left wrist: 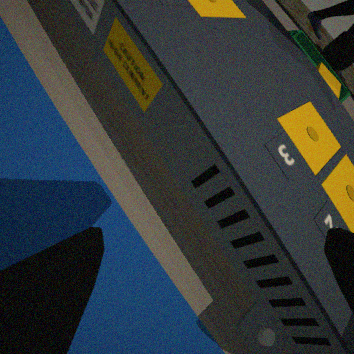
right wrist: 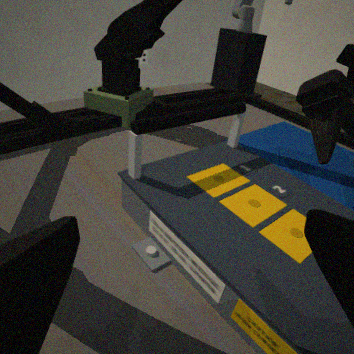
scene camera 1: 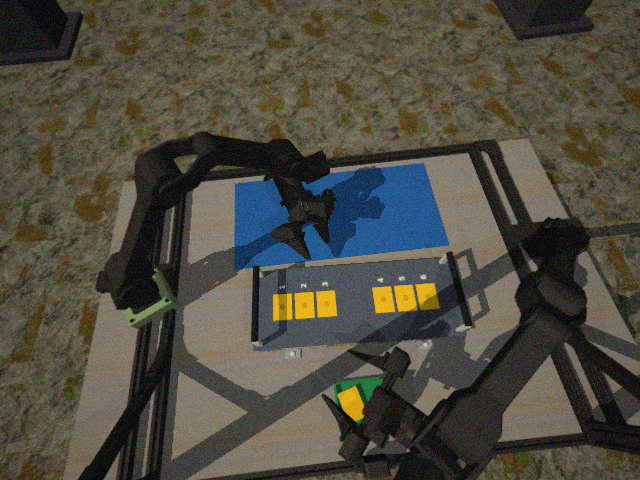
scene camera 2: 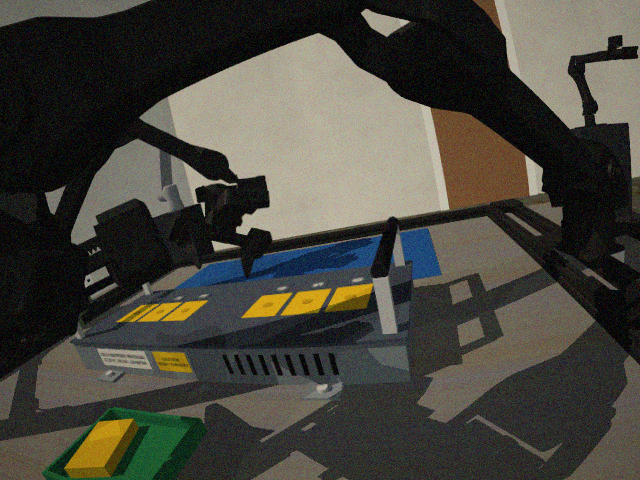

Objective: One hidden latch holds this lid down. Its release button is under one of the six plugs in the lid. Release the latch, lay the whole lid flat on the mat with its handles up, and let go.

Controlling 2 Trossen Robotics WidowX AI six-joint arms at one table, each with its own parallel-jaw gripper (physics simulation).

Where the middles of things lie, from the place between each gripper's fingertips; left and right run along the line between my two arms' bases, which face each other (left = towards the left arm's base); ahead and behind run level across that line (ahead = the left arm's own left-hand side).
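Labels:
With the blue mat (scene camera 1: 389, 209) as the reference, my left hand is 13 cm short of it, 6 cm to the left of it and 5 cm above it. The green tray (scene camera 2: 162, 439) is 34 cm behind my left hand, 5 cm to the right of it and 5 cm below it.
From my right hand, I find the green tray 6 cm behind, 6 cm to the right and 13 cm below. The blue mat is 41 cm ahead of my right hand, 6 cm to the right of it and 14 cm below it.

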